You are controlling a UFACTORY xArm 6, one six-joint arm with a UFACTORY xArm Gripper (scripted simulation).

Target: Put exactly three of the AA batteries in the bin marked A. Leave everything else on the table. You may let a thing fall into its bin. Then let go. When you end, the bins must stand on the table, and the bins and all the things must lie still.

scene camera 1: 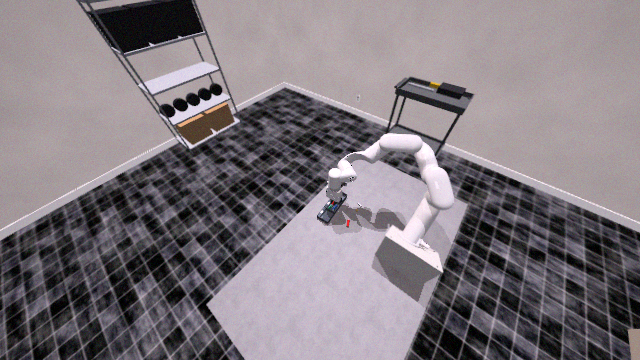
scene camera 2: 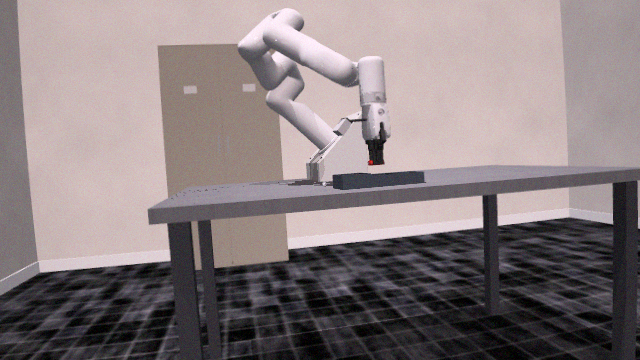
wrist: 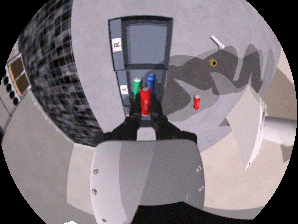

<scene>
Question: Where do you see a dark two-compartment bin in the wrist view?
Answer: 147, 39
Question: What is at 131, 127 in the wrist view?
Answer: My gripper.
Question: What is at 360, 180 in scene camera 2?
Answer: A dark two-compartment bin.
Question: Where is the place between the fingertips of my gripper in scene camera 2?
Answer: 376, 164
</scene>
